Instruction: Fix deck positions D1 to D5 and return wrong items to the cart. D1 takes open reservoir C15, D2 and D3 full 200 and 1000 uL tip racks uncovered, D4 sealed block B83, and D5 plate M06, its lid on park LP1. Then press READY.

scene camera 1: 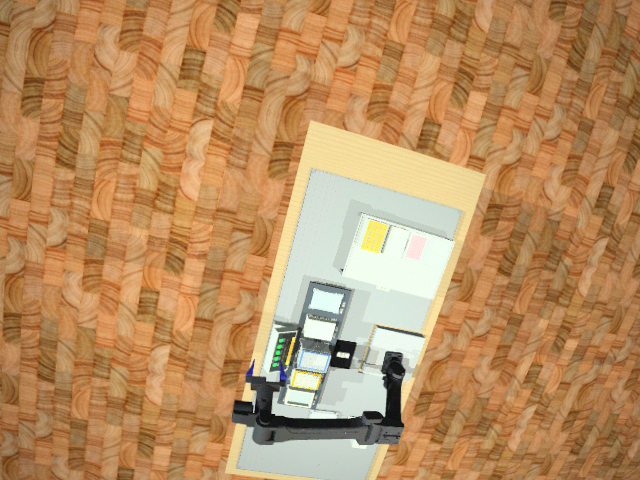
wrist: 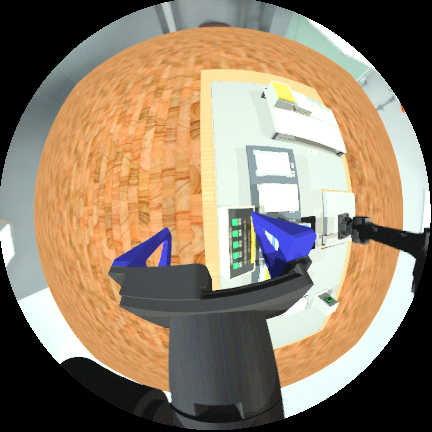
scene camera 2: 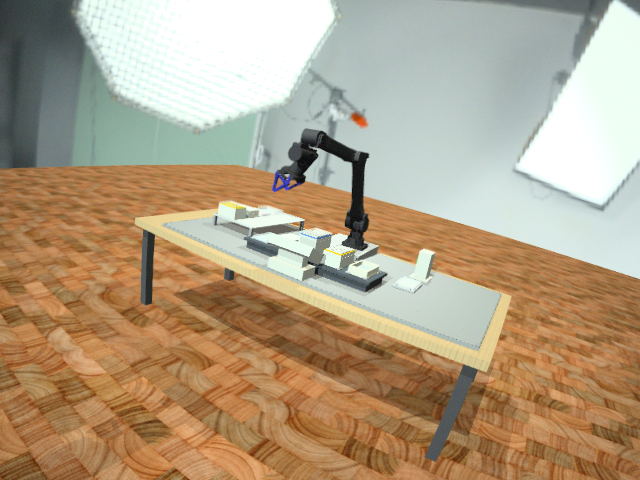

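Seen in the pictures: gripper, fingertip midpoint: (scene camera 1: 267,360) (wrist: 209,223) (scene camera 2: 279,190); arm's base, origin of the base link: (scene camera 1: 391,362) (wrist: 342,225) (scene camera 2: 354,246).
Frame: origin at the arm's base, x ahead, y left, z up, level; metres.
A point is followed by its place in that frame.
Observation:
My gripper (scene camera 1: 266,367) {x 0.612, y -0.135, z 0.292 m} (scene camera 2: 282,182) {x 0.612, y -0.135, z 0.292 m} (wrist: 209,223) {x 0.612, y -0.135, z 0.292 m} is open and empty, high above the table's edge by the panel with green lamps (scene camera 1: 279,352) {x 0.559, y -0.054, z 0.093 m} (wrist: 237,243) {x 0.560, y -0.057, z 0.096 m}. Beside the panel is the dark deck (scene camera 1: 330,285) {x 0.369, y -0.347, z -0.027 m} (scene camera 2: 356,280) {x 0.522, y 0.214, z 0.011 m}. From its cart end it holds a pale plate (scene camera 1: 326,301) {x 0.385, y -0.291, z 0.031 m} (wrist: 271,163) {x 0.395, y -0.285, z 0.029 m}, a white block (scene camera 1: 319,329) {x 0.399, y -0.169, z 0.063 m} (wrist: 278,197) {x 0.411, y -0.165, z 0.064 m}, a blue-rimmed tip rack (scene camera 1: 313,360) {x 0.411, y -0.050, z 0.122 m} (scene camera 2: 315,235) {x 0.465, y -0.018, z 0.121 m}, a yellow-rimmed tip rack (scene camera 1: 306,380) {x 0.418, y 0.078, z 0.084 m} (scene camera 2: 339,254) {x 0.479, y 0.107, z 0.078 m} and an open reservoir (scene camera 1: 299,397) {x 0.427, y 0.212, z 0.031 m} (scene camera 2: 363,269) {x 0.416, y 0.200, z 0.028 m}. Item codes are unreadable. A green button (wrist: 329,300) {x 0.105, y 0.358, z 0.066 m} tops the white post (scene camera 2: 424,264) {x 0.135, y 0.401, z 0.048 m}.
The white cart (scene camera 1: 387,273) {x 0.137, y -0.456, z 0.032 m} (scene camera 2: 273,222) {x 0.128, y -0.426, z 0.031 m} bears a yellow rack (scene camera 1: 374,236) {x 0.254, y -0.621, z 0.102 m} (wrist: 283,92) {x 0.263, y -0.593, z 0.102 m}, a white box (scene camera 1: 397,241) {x 0.141, y -0.611, z 0.073 m} and a pink plate (scene camera 1: 416,246) {x 0.040, y -0.599, z 0.048 m}. A black block (scene camera 1: 343,354) {x 0.243, y -0.009, z -0.021 m} stands beside the deck. A flat white piece (scene camera 2: 408,284) {x 0.310, y 0.381, z -0.011 m} lies near the post, partly behind the arm in scene camera 1.

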